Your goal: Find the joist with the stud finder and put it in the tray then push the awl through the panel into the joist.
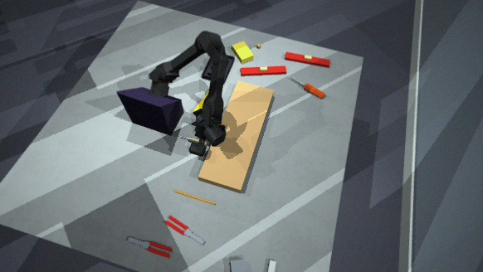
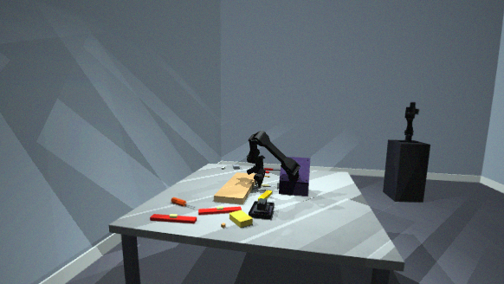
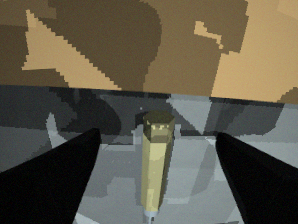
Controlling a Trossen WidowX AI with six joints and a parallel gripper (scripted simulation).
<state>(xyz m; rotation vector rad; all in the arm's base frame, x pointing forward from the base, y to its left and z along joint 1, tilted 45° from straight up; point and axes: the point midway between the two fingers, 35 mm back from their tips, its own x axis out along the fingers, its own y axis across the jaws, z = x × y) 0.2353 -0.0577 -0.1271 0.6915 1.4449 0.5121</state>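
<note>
Now: gripper tip 60 mm past the awl and 10 mm to the right of it. From my gripper tip the other things lie so: tray: 30 mm behind, 430 mm to the left, 10 mm above; then pencil: 20 mm ahead, 240 mm to the right; then yellow bar: 40 mm behind, 210 mm to the left, 10 mm above.
</note>
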